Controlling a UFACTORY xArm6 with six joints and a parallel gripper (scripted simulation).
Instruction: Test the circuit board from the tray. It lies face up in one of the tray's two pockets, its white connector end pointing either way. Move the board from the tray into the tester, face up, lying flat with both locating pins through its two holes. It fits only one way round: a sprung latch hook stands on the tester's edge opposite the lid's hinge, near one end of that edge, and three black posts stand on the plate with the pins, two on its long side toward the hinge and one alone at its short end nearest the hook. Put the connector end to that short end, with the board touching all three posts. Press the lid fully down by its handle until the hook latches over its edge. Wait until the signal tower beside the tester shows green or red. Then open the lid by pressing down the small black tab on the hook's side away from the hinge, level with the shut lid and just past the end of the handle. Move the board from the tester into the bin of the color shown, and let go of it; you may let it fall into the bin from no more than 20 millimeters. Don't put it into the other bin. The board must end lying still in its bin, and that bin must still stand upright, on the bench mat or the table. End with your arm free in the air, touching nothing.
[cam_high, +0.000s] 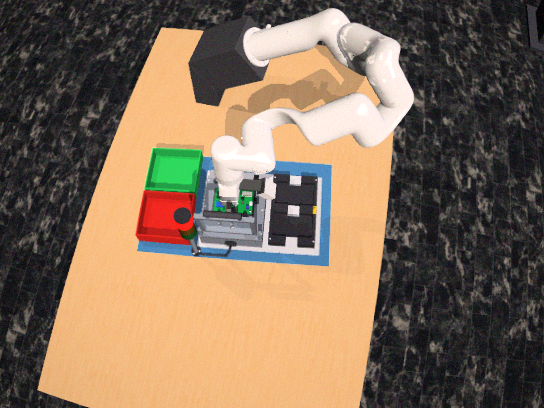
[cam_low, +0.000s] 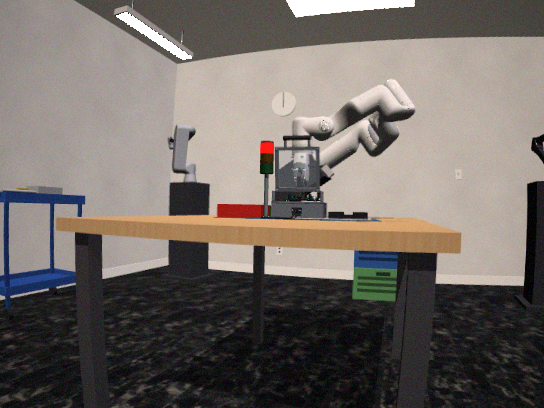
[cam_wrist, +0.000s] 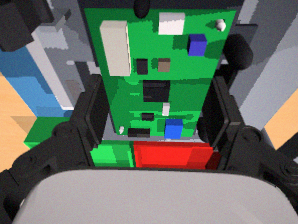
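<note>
Now: the tester plate 1 cm to the left of my hand and 1 cm below it. The rest, counted from my hand: tester lid: 11 cm ahead, 2 cm to the left, 10 cm above; black tab: 7 cm behind, 4 cm to the left, 1 cm above; red bin: 9 cm ahead, 19 cm to the right, 7 cm below.
</note>
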